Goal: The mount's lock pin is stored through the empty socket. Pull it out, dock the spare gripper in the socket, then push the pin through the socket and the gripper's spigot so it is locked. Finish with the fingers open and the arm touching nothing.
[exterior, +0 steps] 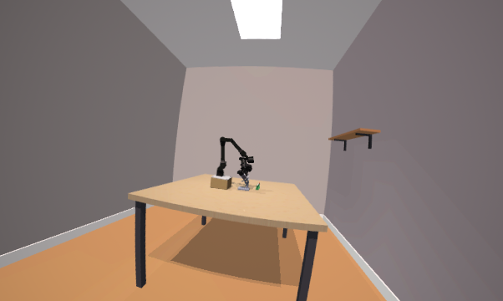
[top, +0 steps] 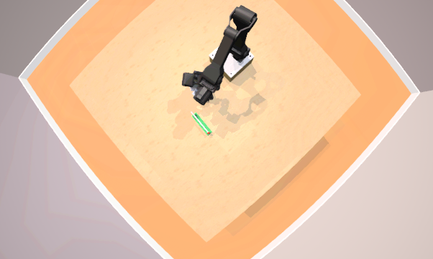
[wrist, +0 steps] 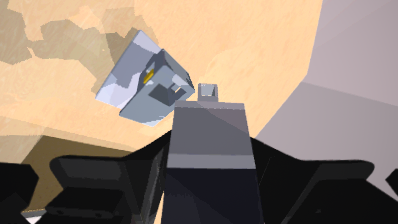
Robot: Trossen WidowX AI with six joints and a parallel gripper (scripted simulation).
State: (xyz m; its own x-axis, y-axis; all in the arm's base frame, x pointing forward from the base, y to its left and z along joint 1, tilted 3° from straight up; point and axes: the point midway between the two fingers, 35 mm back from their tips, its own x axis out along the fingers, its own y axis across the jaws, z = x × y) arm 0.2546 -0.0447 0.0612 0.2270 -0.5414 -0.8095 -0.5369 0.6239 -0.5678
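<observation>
Right now the green pin holder is 130 mm ahead of my gripper tip, 160 mm to the left of it and 100 mm below it. Also, from my gripper tip: spare gripper (10 mm to the left, 10 mm above); socket (50 mm to the left, 80 mm below).
</observation>
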